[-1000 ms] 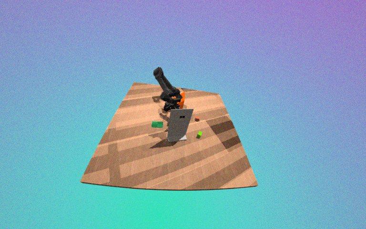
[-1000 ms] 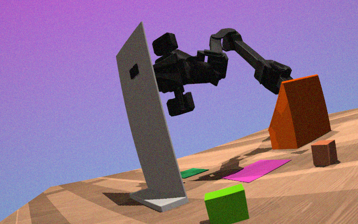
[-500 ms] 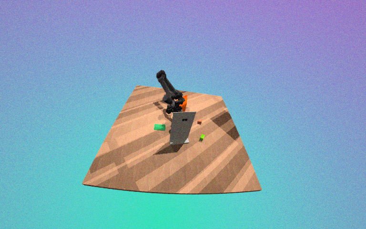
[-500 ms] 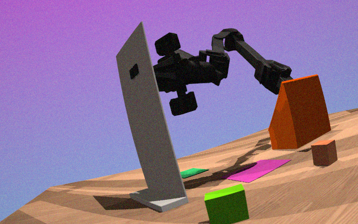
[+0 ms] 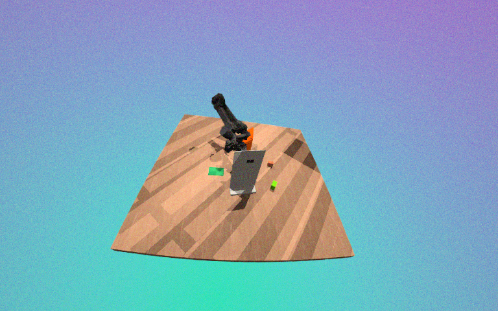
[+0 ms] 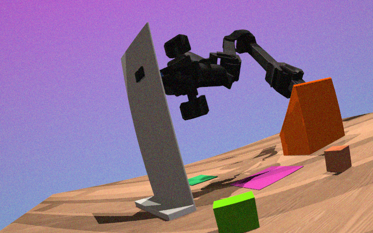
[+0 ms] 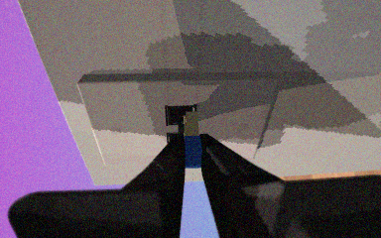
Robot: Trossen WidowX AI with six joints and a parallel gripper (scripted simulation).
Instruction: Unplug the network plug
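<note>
My gripper tip is 250 mm above the magenta square, 140 mm past it and 80 mm to the right of it. The rest, counted from my gripper tip: flat green patch (250 mm below, 170 mm to the right, 110 mm behind); then grey panel (100 mm below, 40 mm ahead, 10 mm to the left); then network plug (right at my gripper tip).
</note>
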